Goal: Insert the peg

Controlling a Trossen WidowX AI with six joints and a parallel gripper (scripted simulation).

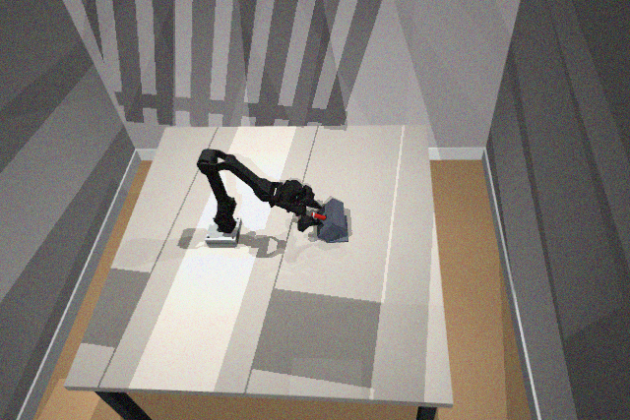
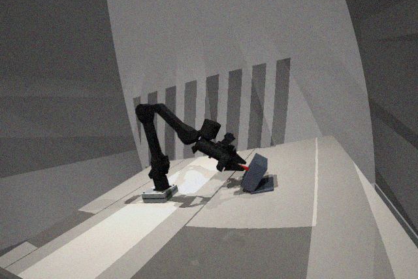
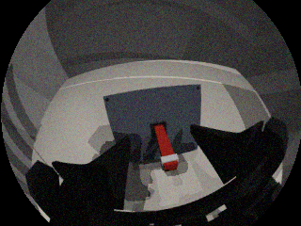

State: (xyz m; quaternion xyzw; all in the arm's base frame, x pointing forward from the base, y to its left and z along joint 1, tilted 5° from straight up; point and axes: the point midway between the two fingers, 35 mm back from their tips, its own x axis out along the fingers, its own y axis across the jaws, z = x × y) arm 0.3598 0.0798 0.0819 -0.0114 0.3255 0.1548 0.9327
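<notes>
My gripper tip is 20 mm past the red peg and 10 mm to the left of it. From my gripper tip the other things lie so: sloped panel 30 mm below, 30 mm ahead, 10 mm to the left; flat base plate 90 mm below, 50 mm ahead, 20 mm to the left.
</notes>
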